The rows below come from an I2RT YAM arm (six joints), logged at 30 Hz.
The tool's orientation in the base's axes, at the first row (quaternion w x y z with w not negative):
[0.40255, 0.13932, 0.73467, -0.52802]
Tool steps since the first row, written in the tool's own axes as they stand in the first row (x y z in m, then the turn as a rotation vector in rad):
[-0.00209, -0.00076, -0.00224, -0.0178, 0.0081, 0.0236]
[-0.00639, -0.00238, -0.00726, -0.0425, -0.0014, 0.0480]
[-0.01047, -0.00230, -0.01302, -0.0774, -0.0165, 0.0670]
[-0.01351, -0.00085, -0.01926, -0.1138, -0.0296, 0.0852]
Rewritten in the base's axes. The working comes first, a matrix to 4 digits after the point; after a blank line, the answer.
The tool's axes in the first row as the columns of a matrix, in the base's axes (used below as rounded here):
[-0.6371, 0.6298, 0.4444]
[-0.2204, 0.4036, -0.8880]
[-0.7386, -0.6637, -0.1183]

[-0.00014, 0.00214, 0.00231, 0.0269, -0.0138, 0.0050]
[-0.00065, 0.00689, 0.00716, 0.0475, -0.0338, 0.0266]
[-0.00056, 0.01294, 0.01080, 0.0687, -0.0491, 0.0602]
[-0.00049, 0.01974, 0.01282, 0.0917, -0.0625, 0.0936]

